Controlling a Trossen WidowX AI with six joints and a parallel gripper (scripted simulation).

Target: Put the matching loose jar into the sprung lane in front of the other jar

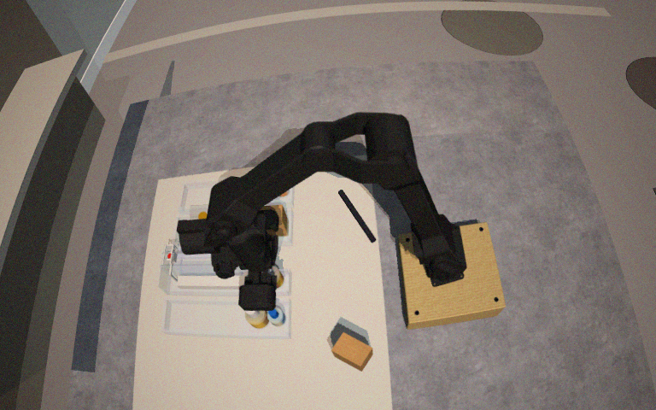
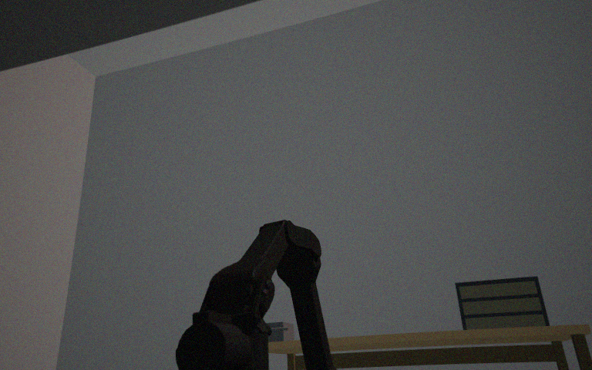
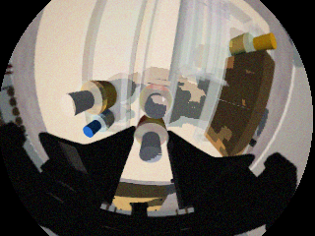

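Right now my gripper tip is 130 mm short of the clear lane, 50 mm to the left of it and 30 mm above it. Also, from my gripper tip: black rod: 190 mm behind, 120 mm to the right, 40 mm below.
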